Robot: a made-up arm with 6 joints. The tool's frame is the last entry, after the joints.
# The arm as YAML. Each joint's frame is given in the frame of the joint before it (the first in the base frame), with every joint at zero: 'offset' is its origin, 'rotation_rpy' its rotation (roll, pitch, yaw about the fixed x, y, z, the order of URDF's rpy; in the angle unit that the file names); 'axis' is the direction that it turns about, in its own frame. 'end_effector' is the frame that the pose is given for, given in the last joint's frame.
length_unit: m
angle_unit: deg
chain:
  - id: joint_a
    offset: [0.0, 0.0, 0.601]
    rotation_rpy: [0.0, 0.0, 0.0]
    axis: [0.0, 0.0, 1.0]
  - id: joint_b
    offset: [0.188, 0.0, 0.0]
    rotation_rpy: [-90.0, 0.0, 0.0]
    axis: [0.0, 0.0, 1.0]
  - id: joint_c
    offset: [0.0, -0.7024, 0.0]
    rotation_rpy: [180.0, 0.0, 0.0]
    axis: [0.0, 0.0, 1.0]
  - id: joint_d
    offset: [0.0, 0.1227, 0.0]
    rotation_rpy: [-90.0, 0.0, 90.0]
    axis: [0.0, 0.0, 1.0]
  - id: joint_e
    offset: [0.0, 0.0, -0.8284]
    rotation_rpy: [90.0, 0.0, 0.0]
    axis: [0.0, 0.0, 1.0]
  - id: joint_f
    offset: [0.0, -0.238, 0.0]
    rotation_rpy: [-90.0, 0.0, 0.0]
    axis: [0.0, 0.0, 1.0]
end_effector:
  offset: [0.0, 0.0, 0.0]
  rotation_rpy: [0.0, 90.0, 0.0]
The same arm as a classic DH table. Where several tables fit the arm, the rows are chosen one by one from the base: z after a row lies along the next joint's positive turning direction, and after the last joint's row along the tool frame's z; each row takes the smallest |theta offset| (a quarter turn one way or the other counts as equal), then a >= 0, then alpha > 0; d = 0 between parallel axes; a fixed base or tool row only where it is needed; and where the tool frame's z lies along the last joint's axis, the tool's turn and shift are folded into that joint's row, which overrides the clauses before.
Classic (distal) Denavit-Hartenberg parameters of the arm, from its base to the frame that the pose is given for. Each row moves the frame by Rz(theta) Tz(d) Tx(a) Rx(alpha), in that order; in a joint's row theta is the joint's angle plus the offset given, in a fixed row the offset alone. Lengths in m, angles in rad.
joint_a: a 0.188  alpha -1.5708  d 0.601  theta_offset 0
joint_b: a 0.7024  alpha 3.1416  d 0  theta_offset -1.5708
joint_c: a 0.1227  alpha -1.5708  d 0  theta_offset 0
joint_d: a 0  alpha 1.5708  d -0.8284  theta_offset 0
joint_e: a 0  alpha -1.5708  d 0  theta_offset 0
joint_f: a 0  alpha 1.5708  d -0.238  theta_offset 1.5708
tool (fixed): a 0  alpha 0  d 0  theta_offset -1.5708

